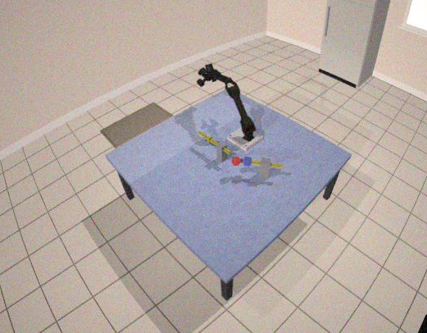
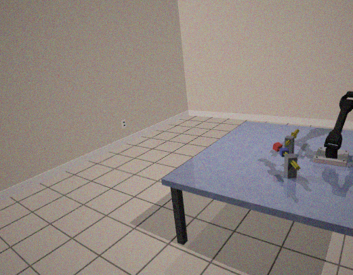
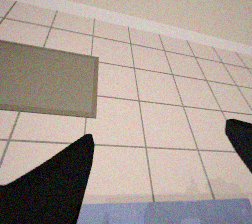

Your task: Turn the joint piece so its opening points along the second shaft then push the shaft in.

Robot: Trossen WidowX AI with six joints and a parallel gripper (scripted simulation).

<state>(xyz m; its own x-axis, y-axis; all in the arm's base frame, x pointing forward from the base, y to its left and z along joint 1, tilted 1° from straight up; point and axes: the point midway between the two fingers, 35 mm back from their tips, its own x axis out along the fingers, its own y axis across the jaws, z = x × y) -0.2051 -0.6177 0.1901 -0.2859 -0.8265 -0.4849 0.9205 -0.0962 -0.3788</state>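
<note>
The red joint piece lies 780 mm to the left of my gripper tip, 520 mm ahead of it and 110 mm below it.
</note>
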